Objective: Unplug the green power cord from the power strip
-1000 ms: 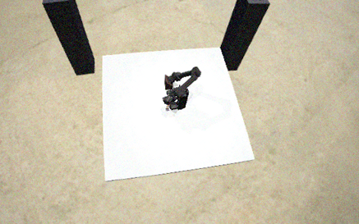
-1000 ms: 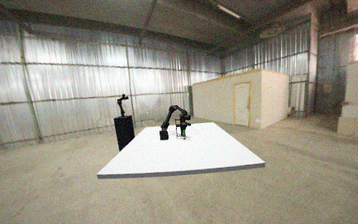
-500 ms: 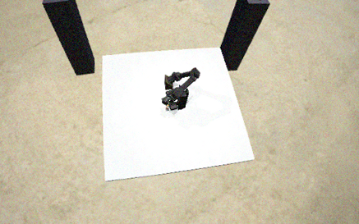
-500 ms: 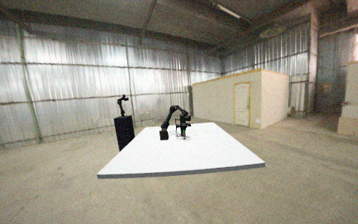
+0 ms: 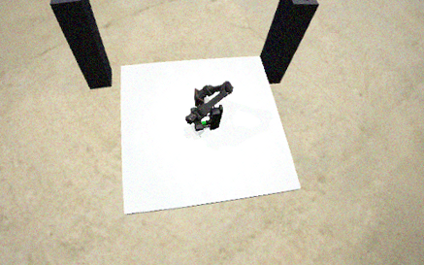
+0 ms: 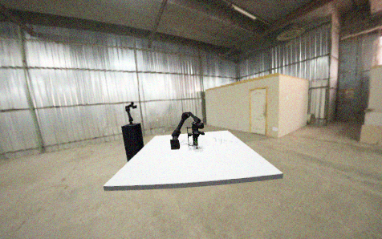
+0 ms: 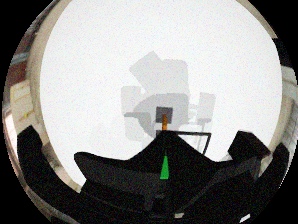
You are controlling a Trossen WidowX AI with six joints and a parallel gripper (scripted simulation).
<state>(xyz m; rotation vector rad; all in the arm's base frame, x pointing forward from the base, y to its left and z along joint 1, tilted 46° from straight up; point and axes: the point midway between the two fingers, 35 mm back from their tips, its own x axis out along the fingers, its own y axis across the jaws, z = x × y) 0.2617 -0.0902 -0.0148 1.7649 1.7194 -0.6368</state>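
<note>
My gripper tip is 70 mm to the right of the green plug and 10 mm past it.
</note>
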